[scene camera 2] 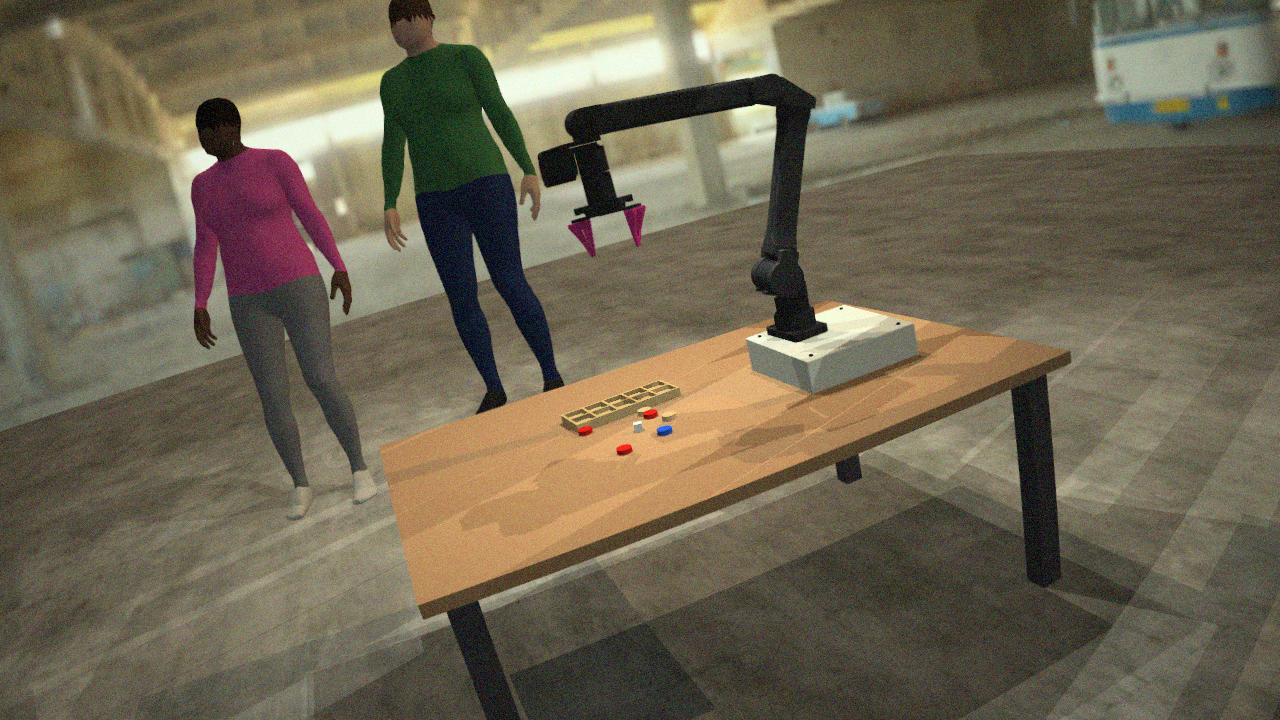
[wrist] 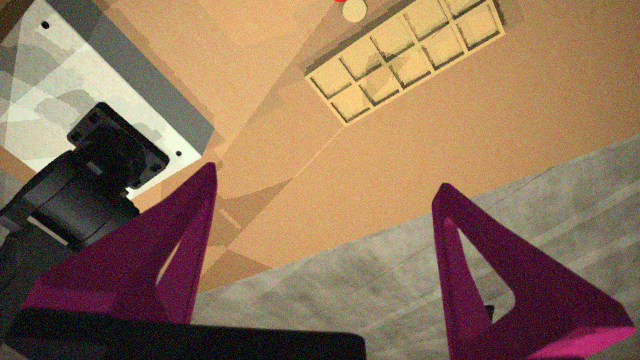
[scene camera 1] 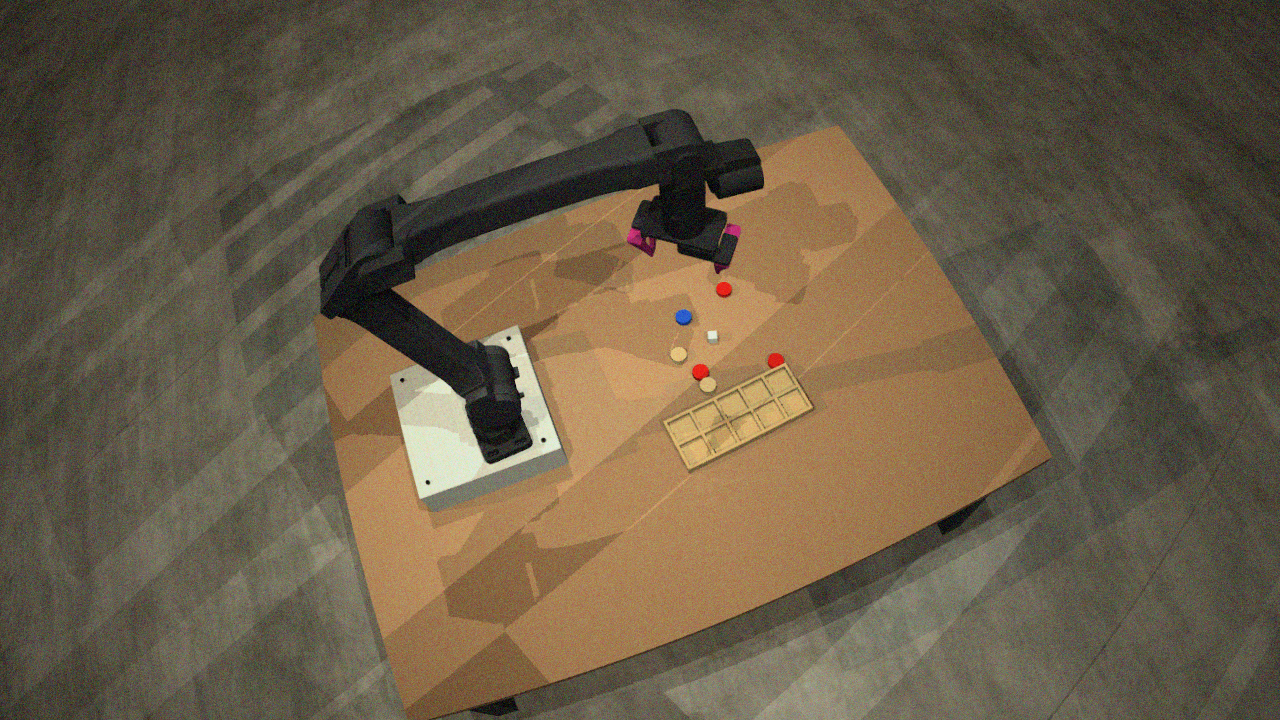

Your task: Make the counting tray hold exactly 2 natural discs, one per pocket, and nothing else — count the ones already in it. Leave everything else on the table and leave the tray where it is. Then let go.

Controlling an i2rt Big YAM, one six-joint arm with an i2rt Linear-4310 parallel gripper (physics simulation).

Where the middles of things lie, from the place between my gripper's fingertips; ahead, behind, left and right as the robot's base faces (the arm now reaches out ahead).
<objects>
The counting tray (scene camera 1: pixel 723 424) lies 30 mm ahead of my hand, 110 mm to the right of it and 330 mm below it.
</objects>
